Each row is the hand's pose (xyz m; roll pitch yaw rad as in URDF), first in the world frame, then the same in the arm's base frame.
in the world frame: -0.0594 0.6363 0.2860 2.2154 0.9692 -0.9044
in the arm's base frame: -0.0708 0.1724 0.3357 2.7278 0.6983 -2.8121
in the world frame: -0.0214 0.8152 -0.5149 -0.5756 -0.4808 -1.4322
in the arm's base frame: -0.1249 -0.2604 -0.3605 -0.1028 -0.4061 2.3505
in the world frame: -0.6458 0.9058 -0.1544 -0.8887 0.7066 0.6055
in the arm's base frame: 0.4042 0.2315 -0.2818 -1.0605 0.3002 -1.7736
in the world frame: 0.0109 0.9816 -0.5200 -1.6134 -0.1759 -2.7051
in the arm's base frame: -0.0196 -0.3914 -0.3377 -1.5142 0.2454 1.2873
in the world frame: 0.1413 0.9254 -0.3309 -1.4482 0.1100 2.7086
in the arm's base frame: -0.1035 -0.3737 -0.1173 -1.7293 0.4493 0.3351
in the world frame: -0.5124 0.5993 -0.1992 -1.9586 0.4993 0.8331
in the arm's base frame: 0.0800 0.3235 -0.2939 -2.2098 0.1372 -1.5415
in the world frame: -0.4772 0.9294 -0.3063 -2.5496 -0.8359 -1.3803
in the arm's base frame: 0.2865 0.0478 -0.3485 -1.9500 -0.7333 2.1779
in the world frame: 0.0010 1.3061 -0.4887 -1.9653 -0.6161 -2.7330
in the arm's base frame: 0.2392 -0.5828 -0.2856 -1.8790 -0.1906 1.2212
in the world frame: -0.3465 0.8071 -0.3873 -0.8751 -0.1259 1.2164
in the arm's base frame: 0.0962 0.0095 -0.3788 -1.2618 -0.3415 -0.9868
